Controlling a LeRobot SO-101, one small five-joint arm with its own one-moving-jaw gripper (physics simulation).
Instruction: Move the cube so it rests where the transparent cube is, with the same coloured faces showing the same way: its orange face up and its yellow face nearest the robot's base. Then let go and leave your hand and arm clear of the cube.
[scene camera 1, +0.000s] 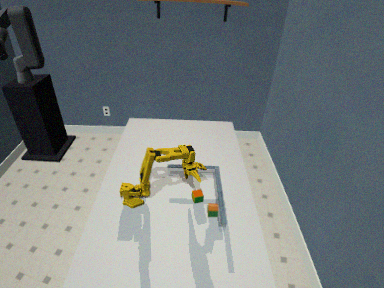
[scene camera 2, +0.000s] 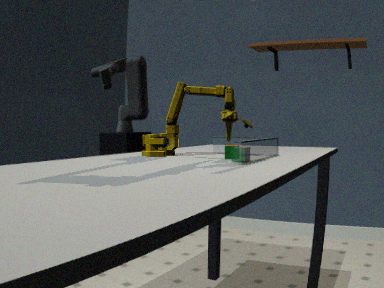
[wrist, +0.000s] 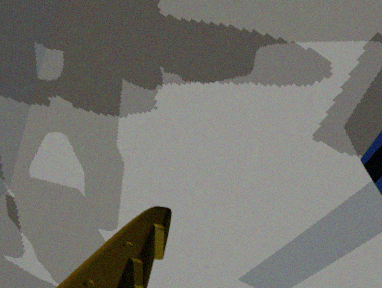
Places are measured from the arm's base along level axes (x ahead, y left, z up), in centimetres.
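Pixels of known places: end effector, tool point: (scene camera 1: 186, 178) (scene camera 2: 228, 140) (wrist: 168, 227); arm's base, origin of the base link: (scene camera 1: 139, 198) (scene camera 2: 163, 155).
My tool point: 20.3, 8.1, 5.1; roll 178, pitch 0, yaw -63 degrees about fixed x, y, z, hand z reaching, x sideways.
For each thing: its top centre in the pictures, then the offset to it from my tool point, as dx, dy, dz. "spot": a spot on its surface instead. Level surfaces: height alone.
- solid cube, middle of its top: (scene camera 2: 232, 145) (scene camera 1: 197, 193) +4.8, -7.4, -1.1
- black patch, surface spot: (wrist: 375, 162) spot: +2.9, -5.9, -4.2
- white table, its level: dz -5.1
The solid cube (scene camera 1: 197, 196) (scene camera 2: 231, 152) sits on the table, orange face up, with a green side toward both scene cameras. It is turned slightly compared with the transparent cube (scene camera 1: 213, 210) (scene camera 2: 244, 154), which is paler, also orange on top and green in front, and stands just beyond it from the base. No yellow face shows in the scene views. My gripper (scene camera 1: 202, 174) (scene camera 2: 240, 133) is open and empty, above the table and behind the solid cube in scene camera 1. The wrist view shows one notched jaw (wrist: 135, 245).
A see-through low wall (scene camera 1: 220, 197) (scene camera 2: 265, 146) runs along the far side of the cubes and turns a corner behind the gripper. A blue and black patch (wrist: 375, 162) shows at the wrist view's right edge; I cannot tell what it is. Shadows lie on the white table (scene camera 1: 165, 250).
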